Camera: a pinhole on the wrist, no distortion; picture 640 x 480 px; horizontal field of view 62.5 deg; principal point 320.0 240.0 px. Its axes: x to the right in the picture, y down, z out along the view. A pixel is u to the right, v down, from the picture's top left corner.
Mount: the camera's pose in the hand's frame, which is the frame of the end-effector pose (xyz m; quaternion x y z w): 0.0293 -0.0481 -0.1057 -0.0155 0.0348 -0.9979 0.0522
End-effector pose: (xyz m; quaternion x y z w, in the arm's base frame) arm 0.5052 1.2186 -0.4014 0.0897 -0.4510 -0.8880 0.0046
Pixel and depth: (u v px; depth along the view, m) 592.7 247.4 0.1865
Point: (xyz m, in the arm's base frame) 0.5559 1.3337 -0.4033
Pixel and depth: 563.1 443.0 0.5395
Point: 0.6339 1.7619 -0.3831
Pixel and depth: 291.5 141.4 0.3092
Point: 0.4224 1.3850 -0.2982
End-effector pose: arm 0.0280 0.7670 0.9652 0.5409 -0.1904 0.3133 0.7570
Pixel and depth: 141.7 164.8 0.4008
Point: 0.1716 0.5361 1.1708
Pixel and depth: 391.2 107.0 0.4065
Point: 0.0139 0.4762 1.0713
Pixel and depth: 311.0 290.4 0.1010
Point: 0.0974 0.7678 0.9405
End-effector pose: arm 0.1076 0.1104 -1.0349 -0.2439 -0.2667 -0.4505 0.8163
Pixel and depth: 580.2 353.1 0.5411
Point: -0.2760 0.4028 -0.8137
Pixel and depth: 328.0 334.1 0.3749
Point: -0.0512 0.1856 -0.7895
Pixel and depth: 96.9 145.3 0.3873
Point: 0.1469 0.1753 -0.6992
